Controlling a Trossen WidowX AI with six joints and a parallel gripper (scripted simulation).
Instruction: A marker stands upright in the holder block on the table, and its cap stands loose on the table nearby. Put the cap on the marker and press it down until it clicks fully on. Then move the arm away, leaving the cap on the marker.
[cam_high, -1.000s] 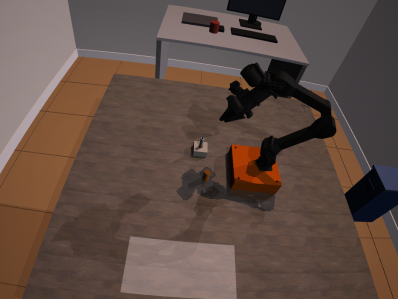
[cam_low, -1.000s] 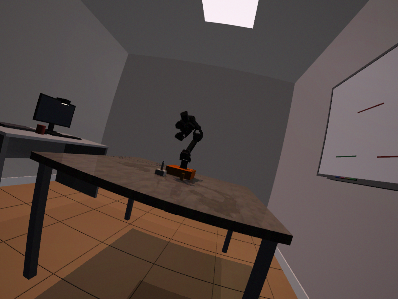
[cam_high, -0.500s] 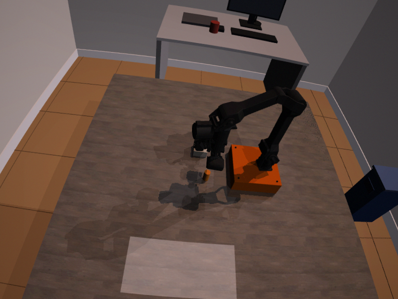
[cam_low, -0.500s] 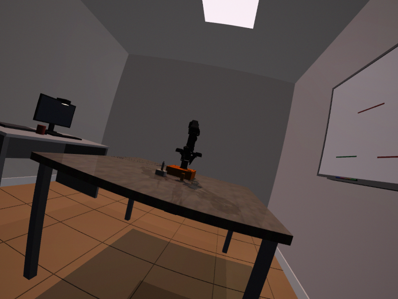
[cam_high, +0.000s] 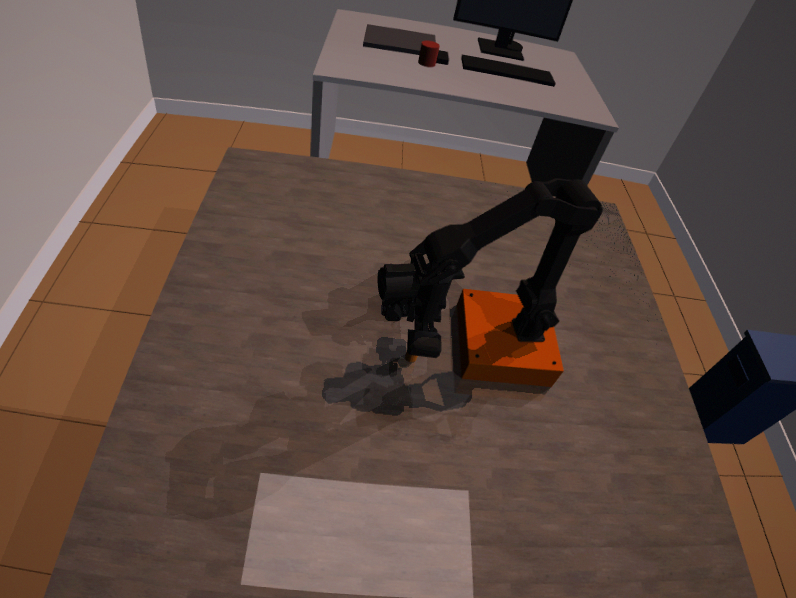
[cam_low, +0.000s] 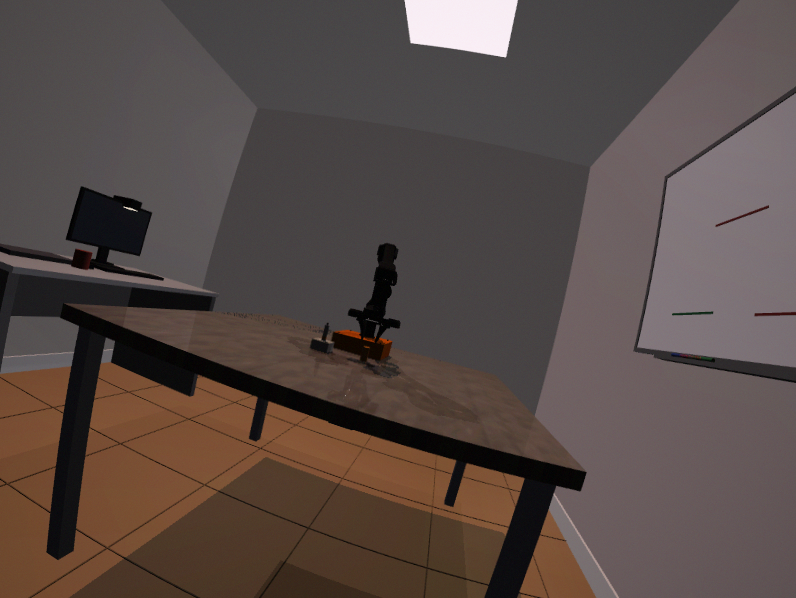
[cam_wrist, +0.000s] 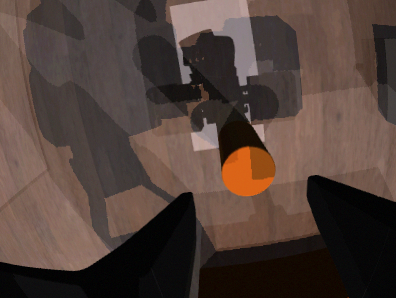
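Now: gripper tip 50 mm above the orange cap. Round my gripper tip: marker: 10 mm ahead, 160 mm to the right; holder block: 10 mm ahead, 160 mm to the right, 60 mm below.
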